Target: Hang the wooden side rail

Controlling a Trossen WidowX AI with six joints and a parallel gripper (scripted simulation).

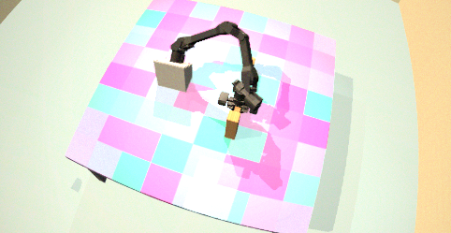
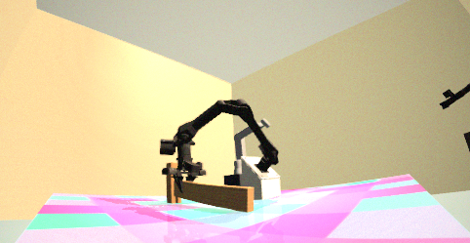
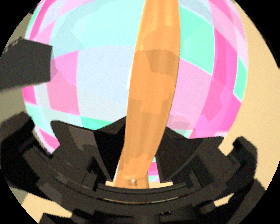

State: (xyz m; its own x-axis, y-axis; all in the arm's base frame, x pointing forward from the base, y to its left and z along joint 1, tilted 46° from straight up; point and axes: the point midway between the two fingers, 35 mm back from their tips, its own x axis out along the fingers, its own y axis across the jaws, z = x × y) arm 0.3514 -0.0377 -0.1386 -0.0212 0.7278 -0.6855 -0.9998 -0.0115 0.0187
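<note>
My gripper tip is 100 mm to the left of the headboard post and 40 mm below it.
</note>
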